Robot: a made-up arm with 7 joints.
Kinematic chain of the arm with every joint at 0, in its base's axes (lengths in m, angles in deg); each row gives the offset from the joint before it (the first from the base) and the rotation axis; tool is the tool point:
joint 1: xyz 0 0 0.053 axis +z
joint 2: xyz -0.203 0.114 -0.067 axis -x
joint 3: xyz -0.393 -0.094 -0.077 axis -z
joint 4: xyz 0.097 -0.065 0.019 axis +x
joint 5: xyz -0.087 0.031 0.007 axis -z
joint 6: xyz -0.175 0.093 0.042 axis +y
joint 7: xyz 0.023 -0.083 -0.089 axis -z
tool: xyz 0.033 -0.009 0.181
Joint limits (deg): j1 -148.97..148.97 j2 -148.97..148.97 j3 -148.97..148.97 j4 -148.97..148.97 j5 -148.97..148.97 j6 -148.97..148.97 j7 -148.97..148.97
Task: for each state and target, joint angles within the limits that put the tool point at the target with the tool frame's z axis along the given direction. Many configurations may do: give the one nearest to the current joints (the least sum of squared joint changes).
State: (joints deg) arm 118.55 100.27 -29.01 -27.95 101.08 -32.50 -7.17
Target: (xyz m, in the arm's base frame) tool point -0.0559 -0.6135 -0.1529 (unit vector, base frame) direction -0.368 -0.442 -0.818
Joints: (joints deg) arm 87.93 69.70 -44.80 -60.37 125.21 -31.78 -26.65
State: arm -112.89 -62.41 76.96 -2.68 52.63 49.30 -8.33
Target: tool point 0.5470 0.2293 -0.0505 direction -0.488 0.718 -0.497
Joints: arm -146.78 -87.66 73.82 -15.88 34.99 38.94 3.90
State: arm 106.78 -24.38 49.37 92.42 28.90 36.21 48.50
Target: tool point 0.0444 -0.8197 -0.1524 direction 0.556 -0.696 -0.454
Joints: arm 97.92 -26.81 58.47 103.08 -11.84 7.04 48.09
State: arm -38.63 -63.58 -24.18 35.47 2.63 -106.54 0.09
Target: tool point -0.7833 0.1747 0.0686 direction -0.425 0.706 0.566
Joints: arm -9.88 -42.84 14.77 42.14 33.94 -117.37 -3.29
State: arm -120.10 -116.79 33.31 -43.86 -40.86 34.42 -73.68
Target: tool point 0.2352 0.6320 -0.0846 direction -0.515 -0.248 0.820
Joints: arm -102.70 -102.68 10.73 -57.27 -58.51 20.38 -71.00
